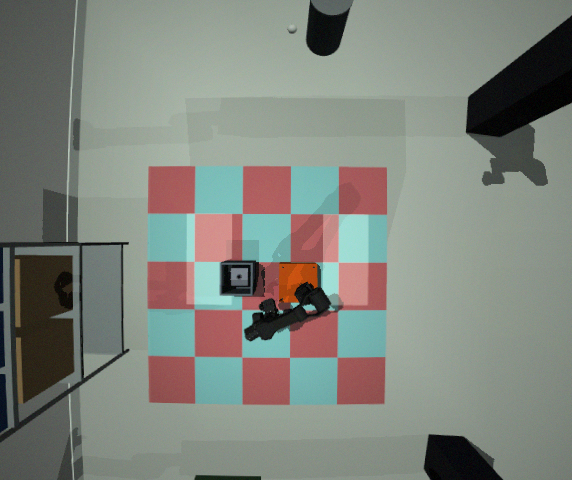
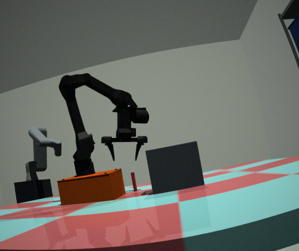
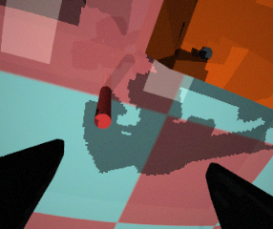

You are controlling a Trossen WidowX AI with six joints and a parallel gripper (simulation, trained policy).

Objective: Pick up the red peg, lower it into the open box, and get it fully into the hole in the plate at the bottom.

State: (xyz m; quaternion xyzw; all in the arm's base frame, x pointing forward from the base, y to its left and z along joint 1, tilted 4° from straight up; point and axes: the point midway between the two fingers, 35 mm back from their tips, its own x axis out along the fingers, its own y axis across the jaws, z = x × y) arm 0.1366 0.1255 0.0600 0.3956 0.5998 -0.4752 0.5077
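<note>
My gripper tip is 20 mm short of the red peg, 10 mm to the right of it and 90 mm above it. The rest, counted from my gripper tip: grey plate: 210 mm ahead, 150 mm to the right, 90 mm below.
</note>
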